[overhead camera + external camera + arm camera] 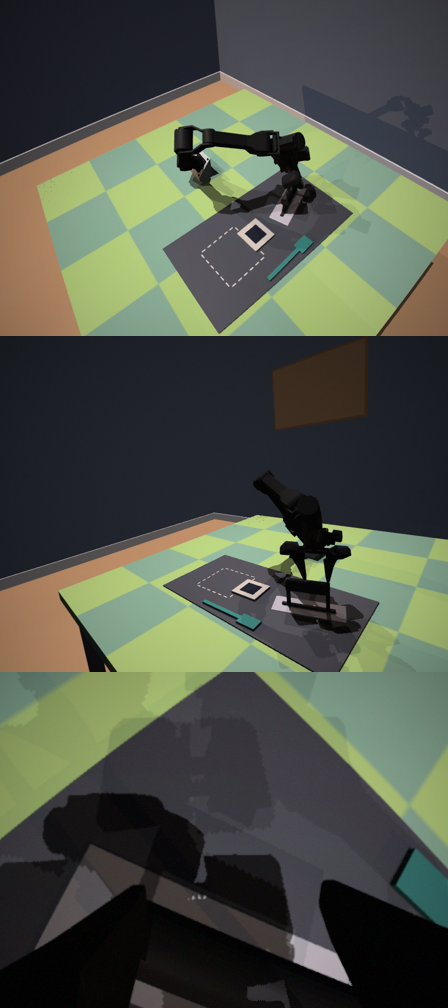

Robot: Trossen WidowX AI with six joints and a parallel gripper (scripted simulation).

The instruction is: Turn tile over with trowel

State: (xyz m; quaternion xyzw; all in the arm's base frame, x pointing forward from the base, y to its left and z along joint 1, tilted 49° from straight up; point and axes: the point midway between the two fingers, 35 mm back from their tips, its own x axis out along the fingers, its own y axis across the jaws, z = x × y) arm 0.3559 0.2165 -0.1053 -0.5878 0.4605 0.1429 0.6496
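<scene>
My gripper tip is 2 cm short of the dark mat, 21 cm to the left of it and 12 cm above it. Also, from my gripper tip: tile 2 cm ahead, 23 cm to the right, 10 cm below; teal trowel 16 cm ahead, 17 cm to the right, 10 cm below.
</scene>
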